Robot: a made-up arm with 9 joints. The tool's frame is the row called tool. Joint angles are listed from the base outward.
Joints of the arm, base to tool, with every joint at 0 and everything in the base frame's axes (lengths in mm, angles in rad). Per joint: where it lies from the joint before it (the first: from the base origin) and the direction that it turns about. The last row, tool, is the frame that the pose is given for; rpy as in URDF.
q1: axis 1 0 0 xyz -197.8 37.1 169.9
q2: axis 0 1 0 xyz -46.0 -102.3 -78.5
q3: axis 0 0 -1 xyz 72.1 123.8 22.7
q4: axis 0 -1 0 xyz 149.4 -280.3 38.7
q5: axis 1 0 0 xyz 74.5 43.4 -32.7
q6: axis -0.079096 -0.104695 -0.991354 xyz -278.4 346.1 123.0
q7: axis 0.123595 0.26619 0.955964 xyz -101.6 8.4 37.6
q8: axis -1 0 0 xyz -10.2 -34.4 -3.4
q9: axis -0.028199 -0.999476 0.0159 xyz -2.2 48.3 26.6
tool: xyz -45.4 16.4 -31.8 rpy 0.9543 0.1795 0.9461
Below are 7 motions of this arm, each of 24 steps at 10 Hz.
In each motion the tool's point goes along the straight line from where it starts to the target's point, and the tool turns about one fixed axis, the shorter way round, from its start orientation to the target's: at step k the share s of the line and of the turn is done. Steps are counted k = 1, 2, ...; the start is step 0. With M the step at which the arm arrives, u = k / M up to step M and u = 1 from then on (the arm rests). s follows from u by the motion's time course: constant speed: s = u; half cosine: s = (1 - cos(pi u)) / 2; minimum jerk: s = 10 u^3 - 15 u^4 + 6 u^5.
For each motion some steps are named. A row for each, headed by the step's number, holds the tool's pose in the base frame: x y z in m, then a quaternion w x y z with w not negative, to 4 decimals.
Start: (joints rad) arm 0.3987 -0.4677 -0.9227 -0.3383 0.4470 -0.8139 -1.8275 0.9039 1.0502
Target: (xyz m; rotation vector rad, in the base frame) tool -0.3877 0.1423 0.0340 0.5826 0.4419 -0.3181
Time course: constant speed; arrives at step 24
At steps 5, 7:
5: -0.3302 -0.0472 0.2947 0.9492 -0.0062 -0.0574 0.3092
7: -0.3363 -0.0273 0.2673 0.9640 0.0262 -0.0279 0.2630

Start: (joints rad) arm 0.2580 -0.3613 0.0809 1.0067 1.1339 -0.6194 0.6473 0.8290 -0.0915
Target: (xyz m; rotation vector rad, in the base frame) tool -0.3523 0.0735 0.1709 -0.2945 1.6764 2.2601
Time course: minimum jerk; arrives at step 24
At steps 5, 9, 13, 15, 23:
5: -0.3708 -0.0974 -0.0824 0.5144 -0.3298 -0.3504 0.7098
9: -0.3666 -0.0589 -0.0253 0.4758 -0.3059 -0.1351 0.8135
13: -0.3606 -0.0036 0.0566 0.3720 -0.2405 0.1847 0.8773
15: -0.3577 0.0232 0.0964 0.3042 -0.1975 0.3343 0.8699
23: -0.3523 0.0734 0.1707 0.1559 -0.1031 0.5847 0.7894

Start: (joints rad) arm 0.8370 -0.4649 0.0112 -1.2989 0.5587 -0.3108 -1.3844 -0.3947 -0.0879
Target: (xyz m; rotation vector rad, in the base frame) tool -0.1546 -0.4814 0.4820 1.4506 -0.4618 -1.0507
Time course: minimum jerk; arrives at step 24
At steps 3, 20, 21, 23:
3: -0.0527 -0.3346 0.5344 0.3825 0.8797 0.2167 -0.1812
20: -0.1509 -0.4761 0.4839 0.5975 0.6401 -0.1847 -0.4462
21: -0.1529 -0.4790 0.4829 0.6000 0.6326 -0.1927 -0.4503
23: -0.1545 -0.4813 0.4820 0.6019 0.6265 -0.1991 -0.4535

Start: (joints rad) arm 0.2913 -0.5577 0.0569 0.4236 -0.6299 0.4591 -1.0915 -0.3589 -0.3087
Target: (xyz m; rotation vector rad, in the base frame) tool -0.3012 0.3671 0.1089 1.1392 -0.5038 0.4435
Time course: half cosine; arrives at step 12
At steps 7, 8, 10, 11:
7: -0.2189 0.3626 0.0773 0.7781 0.4698 -0.4036 0.1045
8: -0.2457 0.3640 0.0876 0.7854 0.4914 -0.3499 0.1382
10: -0.2863 0.3663 0.1032 0.7898 0.5199 -0.2656 0.1881
11: -0.2974 0.3669 0.1074 0.7895 0.5268 -0.2420 0.2014

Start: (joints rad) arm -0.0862 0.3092 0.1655 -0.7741 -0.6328 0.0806 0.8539 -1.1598 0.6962
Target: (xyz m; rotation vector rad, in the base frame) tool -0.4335 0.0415 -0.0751 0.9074 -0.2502 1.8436
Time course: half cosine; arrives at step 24
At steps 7, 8, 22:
7: -0.2478 0.2209 0.2315 0.5486 0.7389 0.3387 0.1959
8: -0.2603 0.2088 0.2108 0.5584 0.7285 0.3129 0.2438
22: -0.4296 0.0453 -0.0686 0.5153 0.3884 -0.0942 0.7581

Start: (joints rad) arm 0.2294 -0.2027 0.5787 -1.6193 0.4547 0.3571 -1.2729 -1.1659 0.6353
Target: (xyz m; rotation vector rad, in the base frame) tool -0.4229 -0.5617 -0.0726 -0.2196 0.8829 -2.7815
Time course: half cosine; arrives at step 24
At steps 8, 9, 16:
8: 0.0444 -0.3087 0.3334 0.6467 0.1814 0.0613 -0.7383
9: 0.0079 -0.3285 0.3016 0.6126 0.1630 0.0826 -0.7690
16: -0.2671 -0.4774 0.0627 0.3064 0.0129 0.2311 -0.9233

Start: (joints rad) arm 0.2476 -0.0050 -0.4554 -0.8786 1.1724 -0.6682 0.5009 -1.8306 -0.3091
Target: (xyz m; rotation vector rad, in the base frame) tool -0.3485 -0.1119 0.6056 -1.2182 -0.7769 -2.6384
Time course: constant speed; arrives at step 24
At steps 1, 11, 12, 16, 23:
1: 0.1247 -0.2519 0.4415 0.7301 -0.6494 -0.0506 -0.2066
11: -0.0811 -0.1911 0.5128 0.5034 -0.6226 -0.1632 -0.5765
12: -0.1016 -0.1850 0.5200 0.4742 -0.6127 -0.1730 -0.6082
16: -0.1839 -0.1606 0.5485 0.3483 -0.5607 -0.2083 -0.7217
23: -0.3279 -0.1180 0.5985 0.1031 -0.4270 -0.2533 -0.8619

